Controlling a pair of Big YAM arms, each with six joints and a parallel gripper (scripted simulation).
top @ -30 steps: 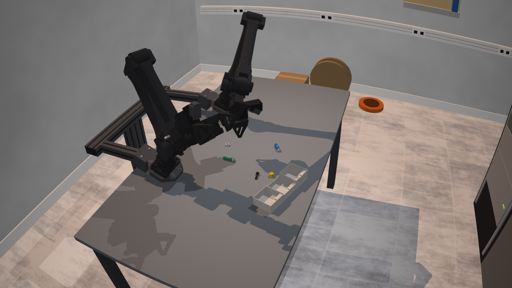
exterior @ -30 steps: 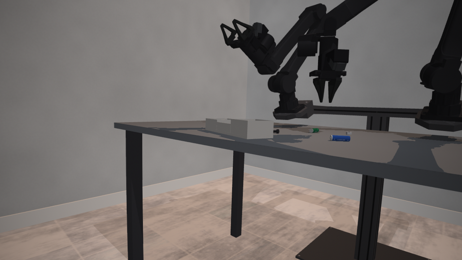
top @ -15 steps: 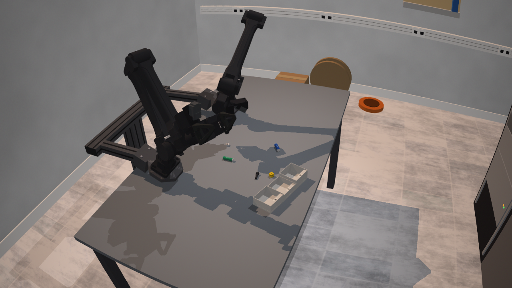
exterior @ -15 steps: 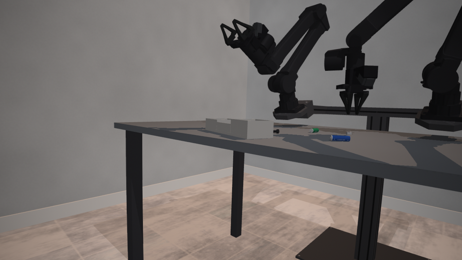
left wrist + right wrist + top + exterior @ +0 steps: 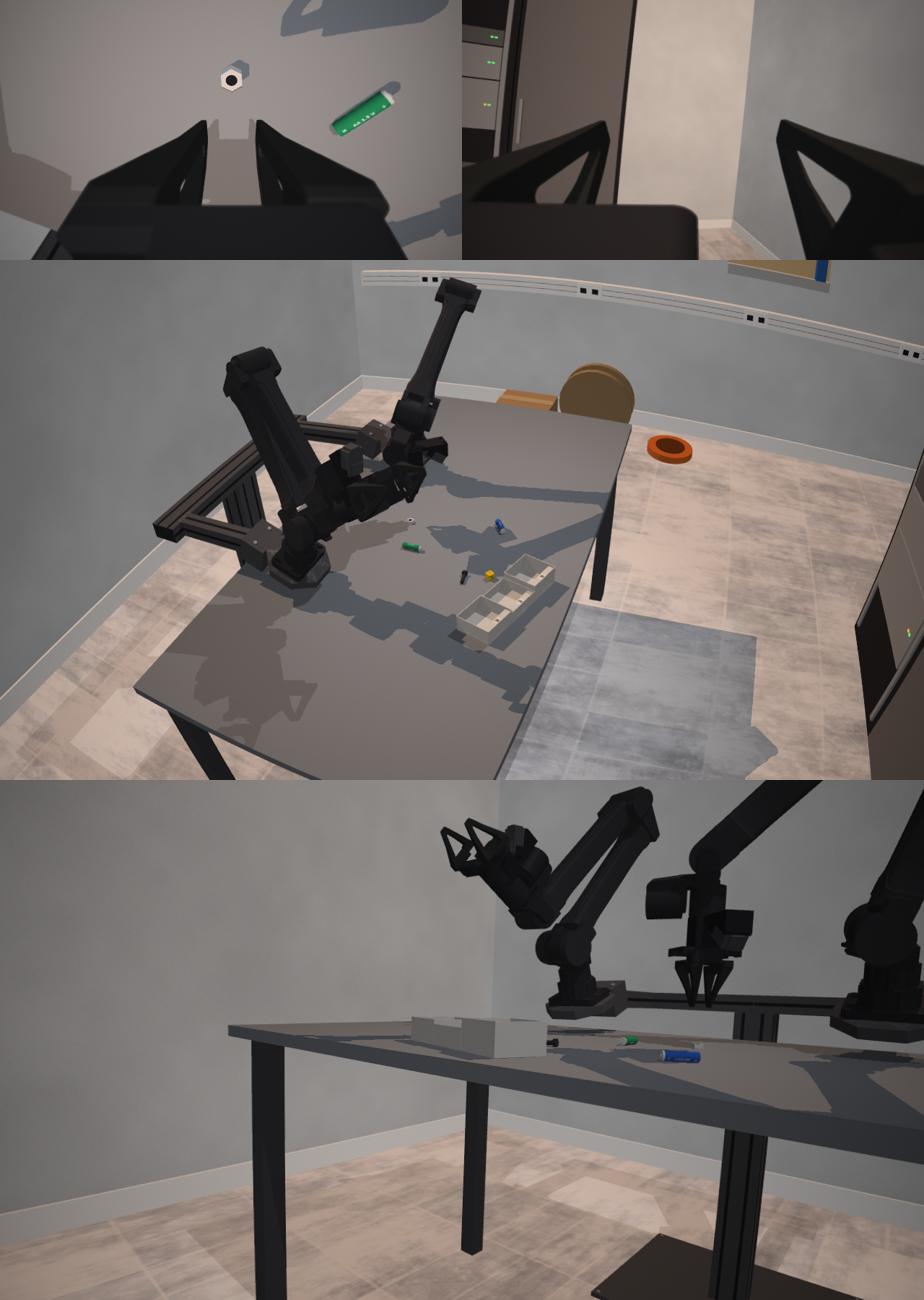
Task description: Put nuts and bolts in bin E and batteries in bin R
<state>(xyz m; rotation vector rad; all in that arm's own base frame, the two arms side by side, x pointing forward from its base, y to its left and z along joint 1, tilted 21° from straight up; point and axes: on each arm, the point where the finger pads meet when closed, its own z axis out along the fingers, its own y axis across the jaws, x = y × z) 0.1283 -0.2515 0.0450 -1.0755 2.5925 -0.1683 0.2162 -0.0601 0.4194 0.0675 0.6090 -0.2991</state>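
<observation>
Now: the hex nut 80 mm below my left hand. The rest, counted from my left hand: green battery: 60 mm ahead, 100 mm to the right, 70 mm below; then blue battery: 230 mm ahead, 50 mm to the left, 70 mm below; then black bolt: 220 mm ahead, 160 mm to the right, 70 mm below.
</observation>
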